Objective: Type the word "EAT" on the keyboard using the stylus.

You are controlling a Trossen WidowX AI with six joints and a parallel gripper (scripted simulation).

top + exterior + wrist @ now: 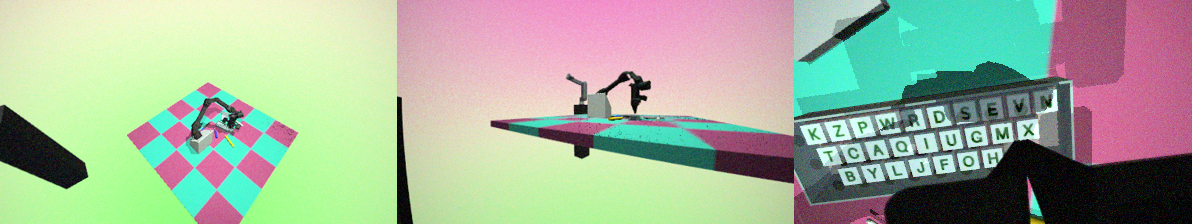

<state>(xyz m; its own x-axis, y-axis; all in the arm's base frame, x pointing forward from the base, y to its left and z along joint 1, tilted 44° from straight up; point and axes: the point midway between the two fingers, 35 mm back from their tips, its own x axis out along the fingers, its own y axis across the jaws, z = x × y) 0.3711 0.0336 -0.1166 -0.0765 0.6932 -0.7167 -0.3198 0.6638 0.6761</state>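
The blue stylus lies 140 mm behind my gripper tip, 80 mm to the left of it and 30 mm below it. Also, from my gripper tip: yellow rod 100 mm to the right, 100 mm behind, 30 mm below; white piece 140 mm ahead, 30 mm below.
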